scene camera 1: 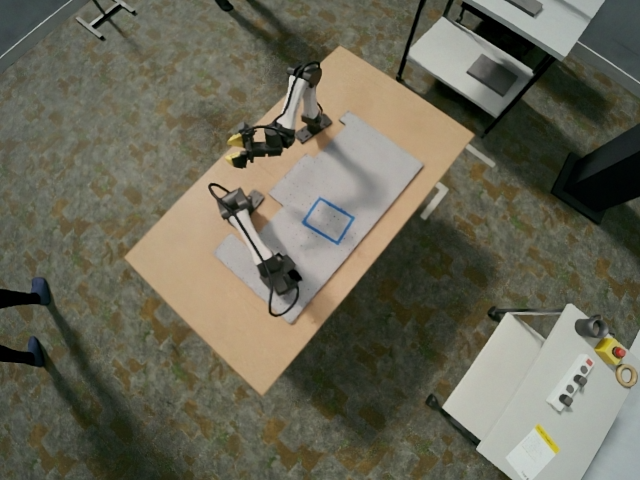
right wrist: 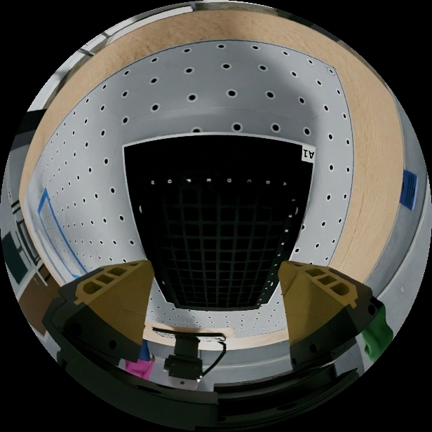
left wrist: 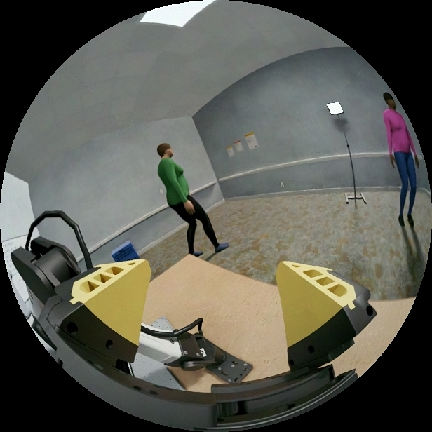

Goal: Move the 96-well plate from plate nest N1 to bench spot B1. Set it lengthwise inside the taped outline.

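Seen in the pictures: left gripper, fingertip midpoint: (scene camera 1: 226,150); left arm's base, link origin: (scene camera 1: 313,128).
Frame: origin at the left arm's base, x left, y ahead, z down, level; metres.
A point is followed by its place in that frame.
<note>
The black 96-well plate (right wrist: 215,225) shows in the right wrist view with its lettered rows and well grid; it lies in the dark nest (right wrist: 215,155), which has a pale edge and an A1 label. Their boundary is hard to see. My right gripper (right wrist: 215,270) is open, its fingers at either side of the plate's lower part in the picture; finger contact and height are unclear. In scene camera 1 the arm hides its fingertips and the plate. The blue taped outline (scene camera 1: 337,208) {z -0.013, x -0.180, y 0.410 m} (right wrist: 43,201) lies on the grey board. My left gripper (scene camera 1: 230,149) {z -0.317, x -0.435, y 0.046 m} (left wrist: 213,270) is open and empty, away from the plate.
The grey perforated board (scene camera 1: 377,155) {z -0.013, x 0.146, y 0.321 m} (right wrist: 210,82) lies on the wooden table (scene camera 1: 196,289) {z 0.000, x -0.904, y 0.306 m} (left wrist: 235,300). The left arm is raised over the table's upper-left edge in scene camera 1. A white cart (scene camera 1: 496,382) and a shelf unit (scene camera 1: 439,43) stand beyond the table.
</note>
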